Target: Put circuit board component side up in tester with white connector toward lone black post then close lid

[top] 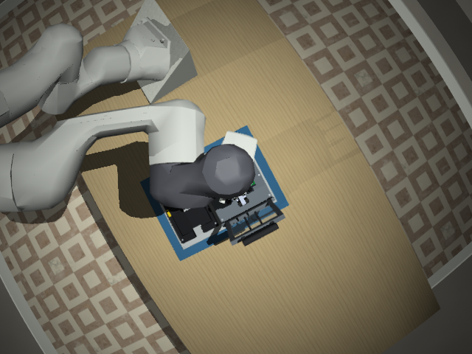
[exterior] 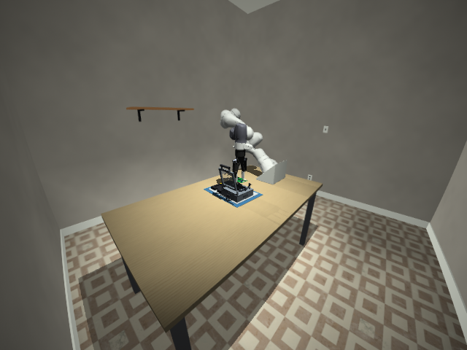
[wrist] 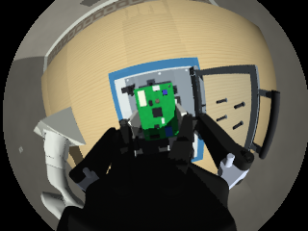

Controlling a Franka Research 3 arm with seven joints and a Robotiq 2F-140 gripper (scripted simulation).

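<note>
Now: the green circuit board 2 cm below my hand. Also, from my hand: black post 6 cm behind, 6 cm to the left, 6 cm below; tester lid 12 cm ahead, 1 cm to the right, 3 cm above; black nest 1 cm ahead, 1 cm to the left, 8 cm below.
</note>
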